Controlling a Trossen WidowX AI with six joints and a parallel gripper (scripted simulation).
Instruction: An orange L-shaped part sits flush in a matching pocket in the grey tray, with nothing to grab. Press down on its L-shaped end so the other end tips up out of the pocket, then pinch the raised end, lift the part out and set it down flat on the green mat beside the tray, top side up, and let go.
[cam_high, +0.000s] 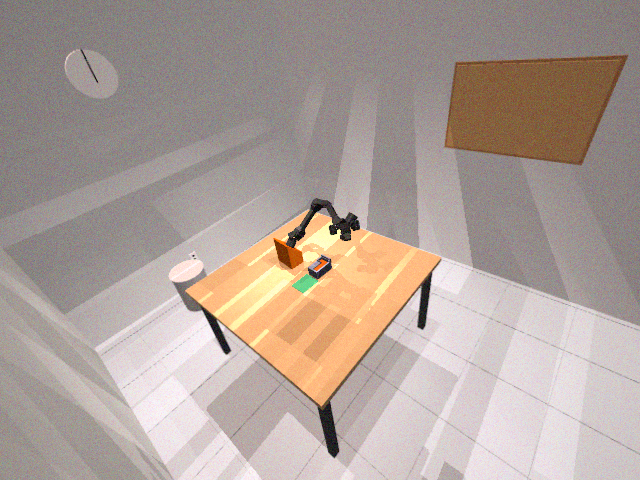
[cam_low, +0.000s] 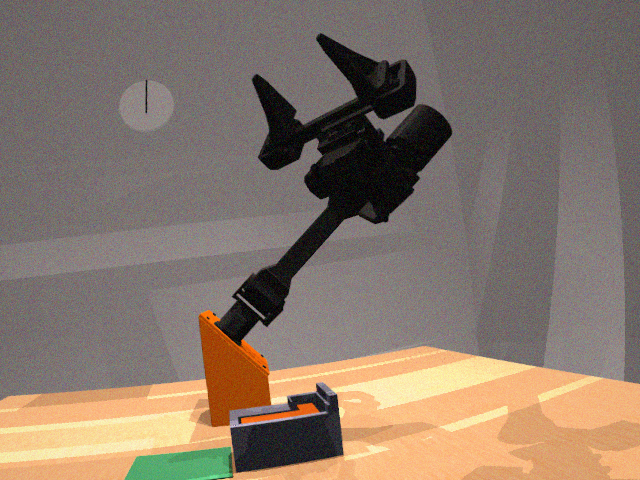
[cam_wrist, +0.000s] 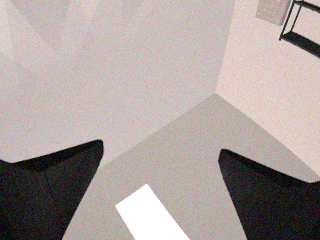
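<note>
The orange L-shaped part lies 42 cm below my gripper tip, 24 cm behind it and 2 cm to the right of it. Round my gripper tip: green mat (48 cm below, 23 cm behind, 19 cm to the right).
</note>
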